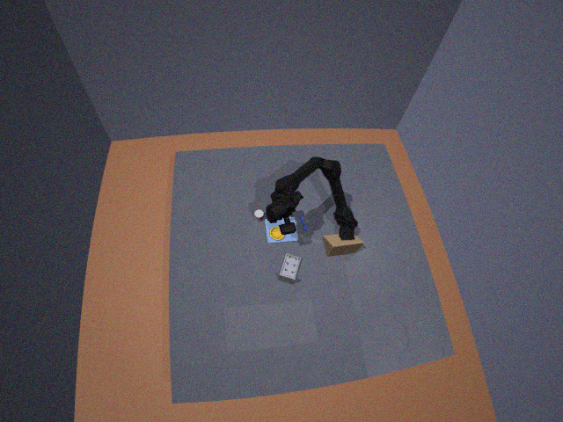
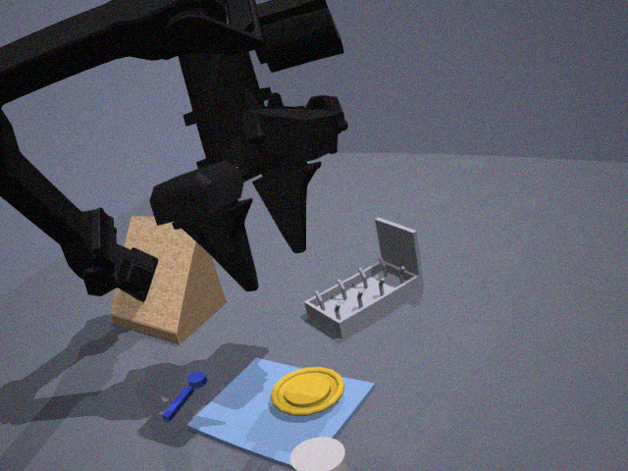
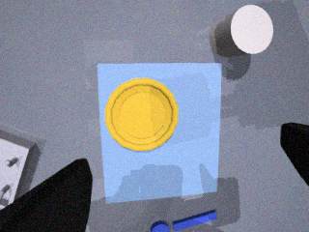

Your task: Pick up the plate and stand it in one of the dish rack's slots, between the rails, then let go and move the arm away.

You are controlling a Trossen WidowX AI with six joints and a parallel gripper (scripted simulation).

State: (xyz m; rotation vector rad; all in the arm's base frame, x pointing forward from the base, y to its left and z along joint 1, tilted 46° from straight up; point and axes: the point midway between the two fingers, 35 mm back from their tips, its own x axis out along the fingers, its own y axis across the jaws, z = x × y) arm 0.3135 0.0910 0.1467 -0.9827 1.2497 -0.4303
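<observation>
Now: the yellow plate 10 mm behind my gripper tip and 140 mm below it. Round my gripper tip: blue spoon: 140 mm behind, 50 mm to the right, 150 mm below; white cup: 80 mm ahead, 90 mm to the right, 130 mm below; grey dish rack: 60 mm behind, 180 mm to the left, 130 mm below.
</observation>
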